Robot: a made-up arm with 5 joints. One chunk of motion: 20 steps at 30 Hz.
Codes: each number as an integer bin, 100 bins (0 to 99) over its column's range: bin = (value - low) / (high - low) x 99, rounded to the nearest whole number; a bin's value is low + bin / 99 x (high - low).
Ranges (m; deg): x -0.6..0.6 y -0.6..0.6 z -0.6..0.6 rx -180..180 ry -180..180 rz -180..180
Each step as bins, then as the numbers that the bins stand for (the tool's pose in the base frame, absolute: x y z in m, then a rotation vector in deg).
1 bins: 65 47 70 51 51 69
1 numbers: 0.1879 -0.0303 0.2485 5.45 5.45 70.91
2 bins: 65 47 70 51 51 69
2 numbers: 0.1879 -0.0303 0.2485 5.45 5.45 70.91
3 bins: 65 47 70 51 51 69
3 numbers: 0.1879 -0.0303 0.2485 5.45 5.45 70.91
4 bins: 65 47 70 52 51 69
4 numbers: 0.1879 -0.0303 0.2485 9.09 5.45 70.91
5 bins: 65 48 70 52 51 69
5 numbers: 0.1879 -0.0182 0.2485 9.09 5.45 70.91
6 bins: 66 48 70 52 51 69
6 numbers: 0.2000 -0.0182 0.2485 9.09 5.45 70.91
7 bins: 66 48 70 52 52 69
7 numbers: 0.2000 -0.0182 0.2485 9.09 9.09 70.91
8 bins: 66 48 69 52 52 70
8 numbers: 0.2000 -0.0182 0.2364 9.09 9.09 74.55
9 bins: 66 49 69 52 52 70
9 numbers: 0.2000 -0.0061 0.2364 9.09 9.09 74.55
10 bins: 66 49 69 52 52 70
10 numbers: 0.2000 -0.0061 0.2364 9.09 9.09 74.55
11 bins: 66 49 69 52 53 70
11 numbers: 0.2000 -0.0061 0.2364 9.09 12.73 74.55
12 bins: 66 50 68 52 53 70
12 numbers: 0.2000 0.0061 0.2242 9.09 12.73 74.55
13 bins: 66 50 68 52 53 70
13 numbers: 0.2000 0.0061 0.2242 9.09 12.73 74.55
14 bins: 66 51 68 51 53 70
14 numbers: 0.2000 0.0182 0.2242 5.45 12.73 74.55
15 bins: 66 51 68 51 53 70
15 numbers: 0.2000 0.0182 0.2242 5.45 12.73 74.55
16 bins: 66 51 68 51 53 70
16 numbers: 0.2000 0.0182 0.2242 5.45 12.73 74.55
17 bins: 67 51 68 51 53 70
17 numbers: 0.2121 0.0182 0.2242 5.45 12.73 74.55
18 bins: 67 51 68 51 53 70
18 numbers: 0.2121 0.0182 0.2242 5.45 12.73 74.55
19 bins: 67 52 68 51 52 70
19 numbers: 0.2121 0.0303 0.2242 5.45 9.09 74.55
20 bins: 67 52 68 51 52 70
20 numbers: 0.2121 0.0303 0.2242 5.45 9.09 74.55
